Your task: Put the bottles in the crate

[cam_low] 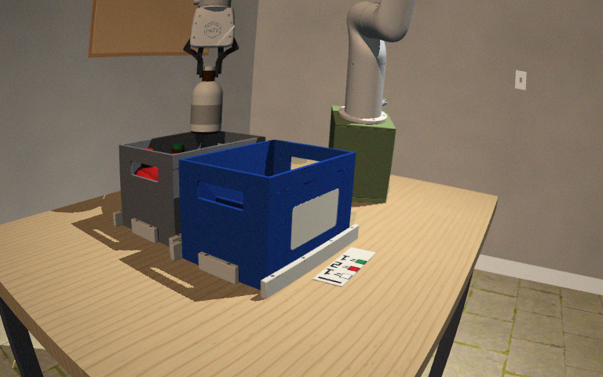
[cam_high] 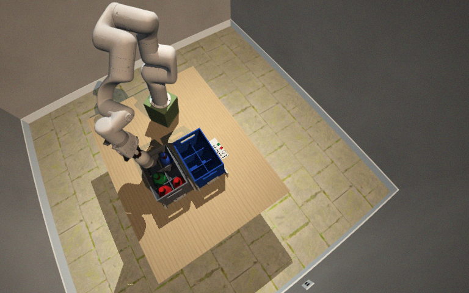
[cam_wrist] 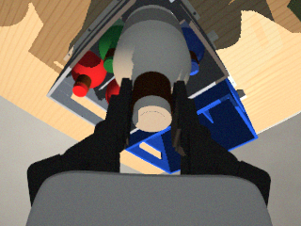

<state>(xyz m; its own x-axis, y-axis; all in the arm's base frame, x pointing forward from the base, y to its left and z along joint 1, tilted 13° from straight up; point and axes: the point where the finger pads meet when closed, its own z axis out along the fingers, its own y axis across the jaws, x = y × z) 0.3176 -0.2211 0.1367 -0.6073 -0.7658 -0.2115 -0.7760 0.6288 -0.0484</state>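
Now: hand 70 mm above the white-label bottle. Round my hand: grey crate (240 mm below, 80 mm ahead, 50 mm to the left); green-label bottle (240 mm below, 90 mm ahead, 10 mm to the left); blue-label bottle (240 mm below, 90 mm to the left, 10 mm behind).
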